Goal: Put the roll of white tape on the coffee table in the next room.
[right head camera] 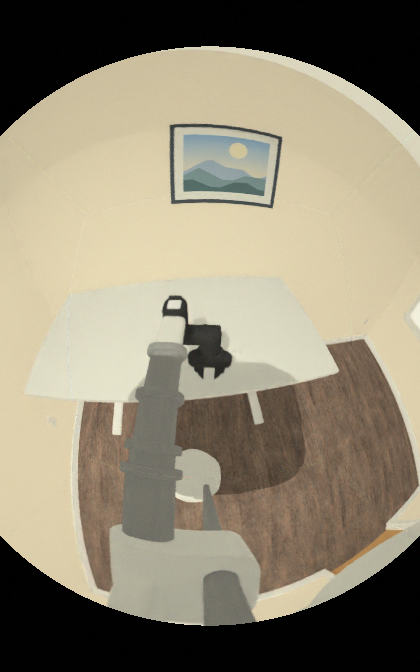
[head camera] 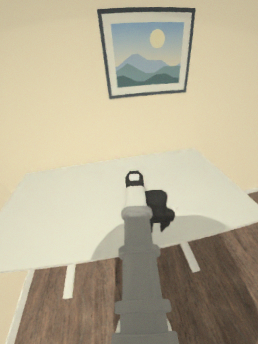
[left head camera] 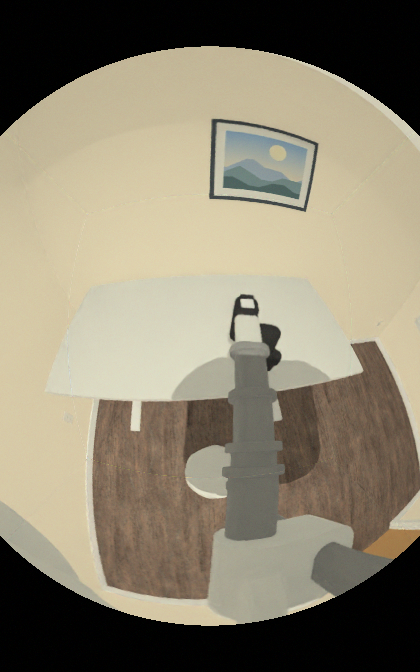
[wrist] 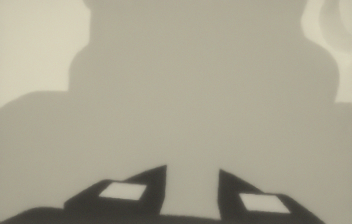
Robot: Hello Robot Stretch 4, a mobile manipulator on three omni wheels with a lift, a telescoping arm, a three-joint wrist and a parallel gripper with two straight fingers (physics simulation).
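Places are measured from the robot's base along level axes (x back, y right, z up), in centimetres.
Pixels of known places: gripper, fingertip midpoint: point(head camera: 156, 230) point(wrist: 191, 183).
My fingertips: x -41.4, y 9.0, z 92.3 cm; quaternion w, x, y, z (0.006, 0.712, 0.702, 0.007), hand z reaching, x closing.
Behind a point stands the place of what it marks.
The roll of white tape point(wrist: 330, 26) {x -53.1, y 17.8, z 93.6 cm} shows in part at the top right corner of the wrist view, as a pale ring lying flat on the white table point(head camera: 65, 215) {x -52.2, y -39.4, z 92.3 cm} point(left head camera: 130, 335) point(right head camera: 105, 340) point(wrist: 35, 45) {x -51.7, y -4.0, z 92.3 cm}. In the right head view the roll point(right head camera: 236, 353) is a faint pale mark just right of the gripper. My gripper point(right head camera: 209, 375) point(wrist: 191, 183) {x -41.4, y 9.0, z 92.3 cm} is open, with nothing between its fingers. It is over the table, fingers toward the near edge, to one side of the roll. In the left head view the arm hides much of it. The coffee table does not show.
A framed mountain picture point(head camera: 146, 52) {x -111.1, y 13.0, z 163.5 cm} point(left head camera: 262, 165) point(right head camera: 225, 165) hangs on the wall behind the table. A pale round object point(left head camera: 206, 472) point(right head camera: 199, 475) is low in front of the table, partly behind the arm. An orange-brown floor strip point(left head camera: 392, 544) point(right head camera: 367, 550) shows at the lower right.
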